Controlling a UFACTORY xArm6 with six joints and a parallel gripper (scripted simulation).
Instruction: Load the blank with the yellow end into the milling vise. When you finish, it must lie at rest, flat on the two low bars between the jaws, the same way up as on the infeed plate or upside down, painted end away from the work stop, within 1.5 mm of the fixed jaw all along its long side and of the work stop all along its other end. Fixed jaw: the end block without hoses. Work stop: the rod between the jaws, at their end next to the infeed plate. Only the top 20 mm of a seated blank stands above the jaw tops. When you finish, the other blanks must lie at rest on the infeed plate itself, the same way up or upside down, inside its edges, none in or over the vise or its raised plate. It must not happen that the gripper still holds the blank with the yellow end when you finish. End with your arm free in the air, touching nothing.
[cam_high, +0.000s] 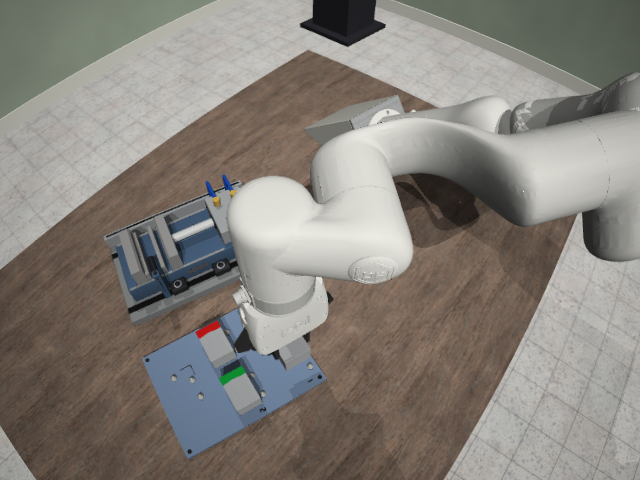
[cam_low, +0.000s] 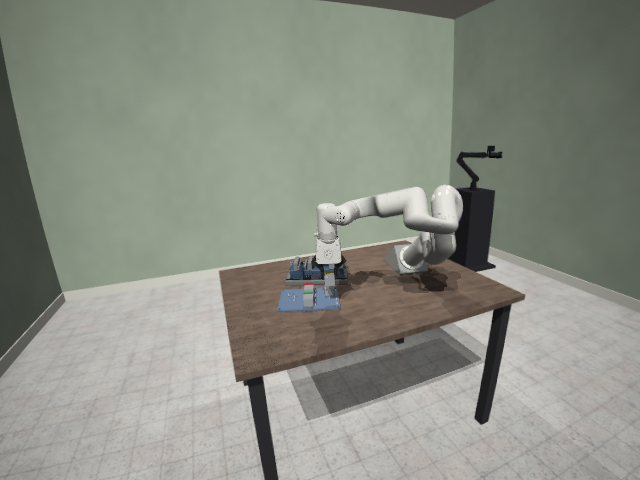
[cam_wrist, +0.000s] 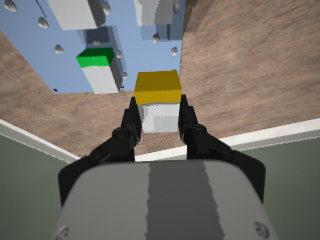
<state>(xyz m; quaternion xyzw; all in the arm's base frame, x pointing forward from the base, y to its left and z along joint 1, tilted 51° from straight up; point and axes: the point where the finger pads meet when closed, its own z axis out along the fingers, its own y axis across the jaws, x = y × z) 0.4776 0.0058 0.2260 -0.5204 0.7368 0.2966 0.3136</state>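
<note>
The black work stop is 27 cm to the right of my hand, 6 cm ahead of it and 5 cm below it. The rest, counted from my hand: green-ended blank 11 cm below, 9 cm ahead, 2 cm to the right; blue-ended blank 11 cm below, 9 cm to the right, 2 cm behind; yellow-ended blank 2 cm below.
</note>
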